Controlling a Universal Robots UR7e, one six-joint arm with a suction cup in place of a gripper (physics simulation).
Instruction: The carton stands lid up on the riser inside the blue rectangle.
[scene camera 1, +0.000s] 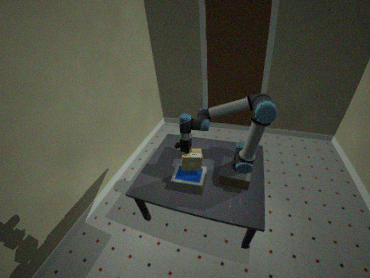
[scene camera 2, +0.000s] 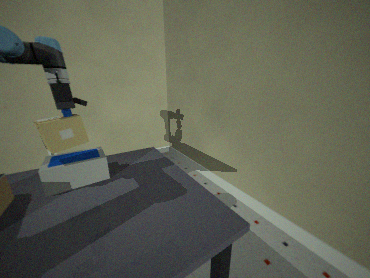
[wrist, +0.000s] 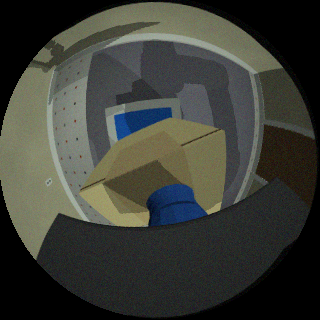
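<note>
The tan carton hangs from my suction cup, which is shut on its top face. In scene camera 2 the carton is tilted, its lower edge sloping, and it appears a little above the riser. The light riser stands on the table with the blue rectangle on its top. The carton hides part of the rectangle in the wrist view. The exact gap beneath the carton is hard to tell.
The arm's base stands on a block on the right part of the dark table. A brown block shows at the left edge in scene camera 2. Walls stand beyond the table, and shadows fall across it.
</note>
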